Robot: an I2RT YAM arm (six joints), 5 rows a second.
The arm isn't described. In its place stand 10 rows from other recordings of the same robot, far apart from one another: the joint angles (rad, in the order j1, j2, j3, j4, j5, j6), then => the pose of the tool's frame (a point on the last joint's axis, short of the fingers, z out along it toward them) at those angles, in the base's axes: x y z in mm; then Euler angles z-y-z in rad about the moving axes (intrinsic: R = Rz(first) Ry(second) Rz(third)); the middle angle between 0 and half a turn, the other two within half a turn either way.
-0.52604, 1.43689, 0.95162, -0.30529, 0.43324, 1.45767 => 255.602 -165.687 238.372 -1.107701 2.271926 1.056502
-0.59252, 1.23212, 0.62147, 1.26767, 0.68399, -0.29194 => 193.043 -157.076 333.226 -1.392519 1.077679 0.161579
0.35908, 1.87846, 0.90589, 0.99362, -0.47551, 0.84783 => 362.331 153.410 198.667 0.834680 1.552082 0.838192
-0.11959, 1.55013, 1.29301, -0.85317, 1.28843, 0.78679 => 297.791 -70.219 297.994 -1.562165 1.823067 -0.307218
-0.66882, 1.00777, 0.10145, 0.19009, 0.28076, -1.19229 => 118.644 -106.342 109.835 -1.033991 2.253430 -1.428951
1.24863, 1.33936, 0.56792, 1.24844, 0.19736, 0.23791 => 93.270 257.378 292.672 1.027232 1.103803 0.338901
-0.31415, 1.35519, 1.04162, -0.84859, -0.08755, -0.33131 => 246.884 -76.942 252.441 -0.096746 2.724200 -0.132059
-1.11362, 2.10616, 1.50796, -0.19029, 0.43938, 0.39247 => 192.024 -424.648 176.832 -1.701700 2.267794 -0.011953
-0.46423, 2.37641, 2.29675, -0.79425, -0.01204, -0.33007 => 473.878 -236.805 252.635 -0.445473 2.444620 -0.315686
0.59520, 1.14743, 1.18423, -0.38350, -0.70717, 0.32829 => 193.391 158.881 388.826 1.332794 1.832073 0.558843
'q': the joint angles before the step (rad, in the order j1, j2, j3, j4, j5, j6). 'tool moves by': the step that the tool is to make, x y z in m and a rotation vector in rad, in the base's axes. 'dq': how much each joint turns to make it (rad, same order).
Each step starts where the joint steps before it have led.
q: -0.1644 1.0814 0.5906 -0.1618 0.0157 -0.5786
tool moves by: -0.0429 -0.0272 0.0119 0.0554 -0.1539 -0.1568
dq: -0.1915 -0.2262 -0.0921 0.0018 -0.0799 0.0586
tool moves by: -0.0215 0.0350 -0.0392 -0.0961 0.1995 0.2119
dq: 0.1663 -0.0977 -0.1208 -0.1493 0.0447 -0.1464
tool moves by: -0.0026 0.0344 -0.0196 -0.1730 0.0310 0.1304
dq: 0.2612 -0.0034 -0.0758 0.0560 0.2118 -0.0503
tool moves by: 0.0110 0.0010 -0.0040 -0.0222 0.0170 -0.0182
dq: 0.0082 0.0929 0.0123 0.0616 0.0336 0.0016
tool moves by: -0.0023 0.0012 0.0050 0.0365 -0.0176 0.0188
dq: 0.0006 -0.0324 0.0068 -0.0217 -0.0367 0.0148
